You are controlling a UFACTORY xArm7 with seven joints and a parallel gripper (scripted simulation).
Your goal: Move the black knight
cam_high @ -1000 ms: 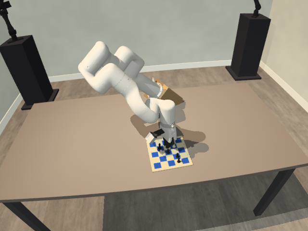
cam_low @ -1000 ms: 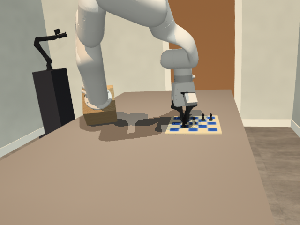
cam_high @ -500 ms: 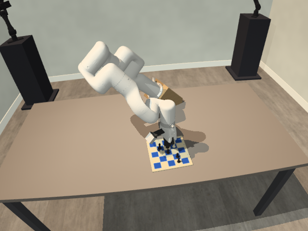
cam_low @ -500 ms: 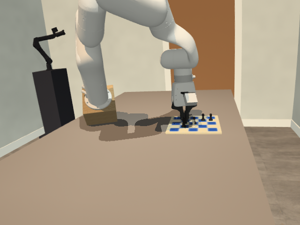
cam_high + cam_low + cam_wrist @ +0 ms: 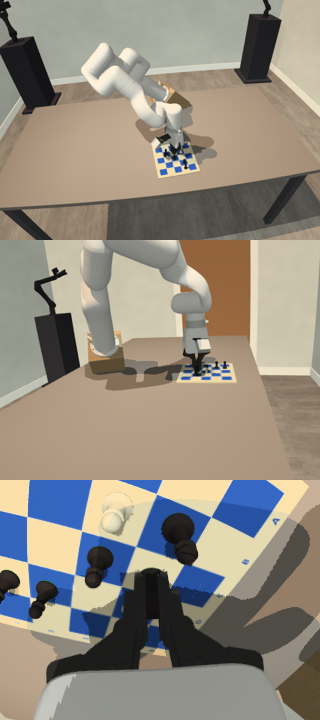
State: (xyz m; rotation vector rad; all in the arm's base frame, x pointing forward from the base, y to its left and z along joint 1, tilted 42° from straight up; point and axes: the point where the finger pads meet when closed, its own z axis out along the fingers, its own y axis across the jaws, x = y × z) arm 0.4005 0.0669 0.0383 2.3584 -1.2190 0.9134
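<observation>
Now: hand 5 cm to the left of the black piece and 1 cm above it. From my hand the other things lie so: blue-and-cream chessboard 4 cm ahead, 3 cm below; dark chess piece 2 cm below.
</observation>
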